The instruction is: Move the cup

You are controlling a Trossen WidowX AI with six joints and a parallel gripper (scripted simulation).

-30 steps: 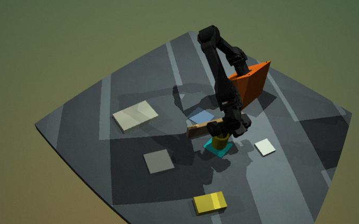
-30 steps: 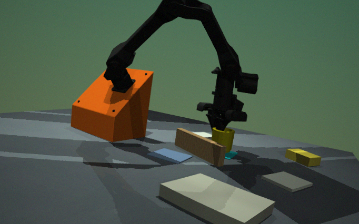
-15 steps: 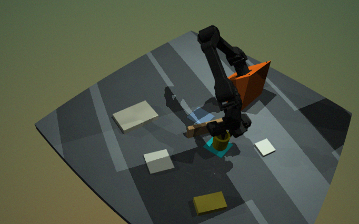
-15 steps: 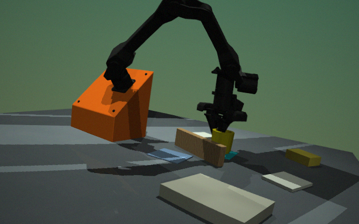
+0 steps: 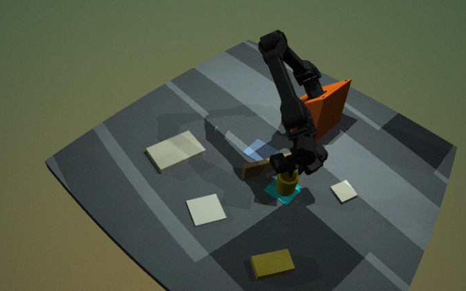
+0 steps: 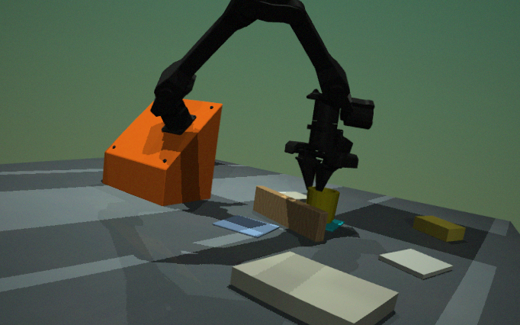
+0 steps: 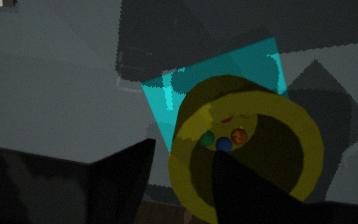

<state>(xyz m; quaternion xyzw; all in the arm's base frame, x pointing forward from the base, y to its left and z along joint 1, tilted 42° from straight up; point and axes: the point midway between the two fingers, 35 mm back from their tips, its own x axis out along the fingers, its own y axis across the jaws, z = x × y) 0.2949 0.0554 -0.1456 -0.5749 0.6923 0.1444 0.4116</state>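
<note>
My gripper tip is now 3 cm above the yellow cup, 2 cm short of it and 1 cm to the left of it. The rest, counted from my gripper tip: teal pad: 7 cm below, 3 cm ahead, 1 cm to the right; then orange marble: 4 cm below, 3 cm ahead, 2 cm to the right; then wooden bar: 10 cm to the right, 4 cm below, 1 cm behind.
</note>
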